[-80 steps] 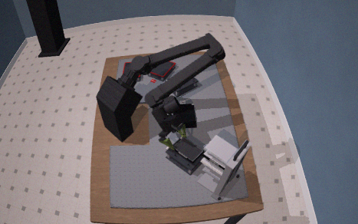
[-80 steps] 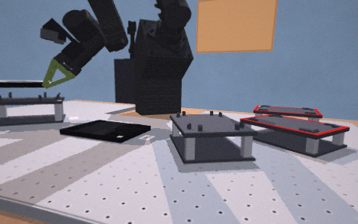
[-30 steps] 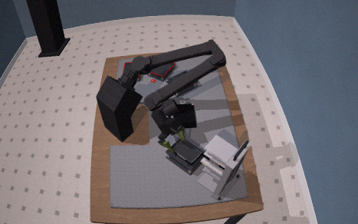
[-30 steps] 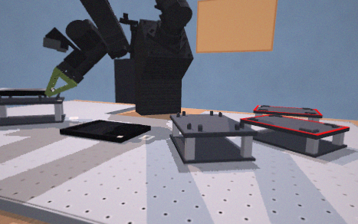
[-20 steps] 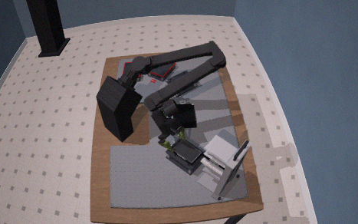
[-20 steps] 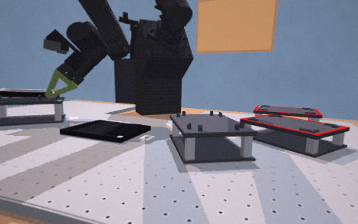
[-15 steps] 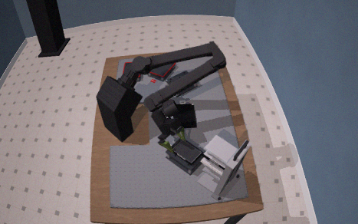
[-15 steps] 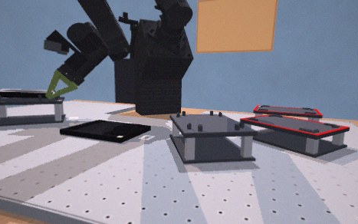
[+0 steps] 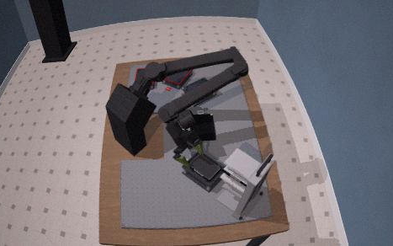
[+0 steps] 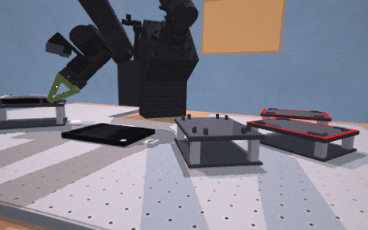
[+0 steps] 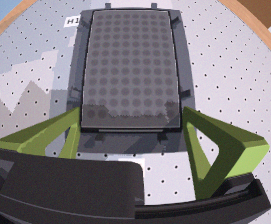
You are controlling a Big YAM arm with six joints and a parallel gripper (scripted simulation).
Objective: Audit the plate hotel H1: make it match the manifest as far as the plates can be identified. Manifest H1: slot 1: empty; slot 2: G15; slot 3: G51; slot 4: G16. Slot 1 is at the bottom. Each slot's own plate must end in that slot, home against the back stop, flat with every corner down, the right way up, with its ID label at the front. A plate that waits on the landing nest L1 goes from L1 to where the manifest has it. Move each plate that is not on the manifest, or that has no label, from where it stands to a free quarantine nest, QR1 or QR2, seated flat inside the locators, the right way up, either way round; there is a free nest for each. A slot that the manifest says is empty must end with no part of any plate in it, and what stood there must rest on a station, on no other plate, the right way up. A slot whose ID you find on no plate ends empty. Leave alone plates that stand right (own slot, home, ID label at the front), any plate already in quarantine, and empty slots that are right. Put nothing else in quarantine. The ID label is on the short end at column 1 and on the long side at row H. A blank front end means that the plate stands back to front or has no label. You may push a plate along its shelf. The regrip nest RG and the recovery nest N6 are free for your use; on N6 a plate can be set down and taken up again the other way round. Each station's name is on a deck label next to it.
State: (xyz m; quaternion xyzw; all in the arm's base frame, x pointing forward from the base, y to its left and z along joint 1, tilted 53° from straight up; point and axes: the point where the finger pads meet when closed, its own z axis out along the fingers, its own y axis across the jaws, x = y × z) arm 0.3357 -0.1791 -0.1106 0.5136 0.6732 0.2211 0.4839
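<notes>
My gripper is now 40 mm short of the dark plate and 30 mm to the left of it. Round my hand: flat black pad 240 mm to the left, 60 mm below, 20 mm ahead; h1 deck label 200 mm ahead, 70 mm below, 30 mm to the right; red-edged quarantine nest 580 mm to the left, 340 mm behind, 30 mm below.
</notes>
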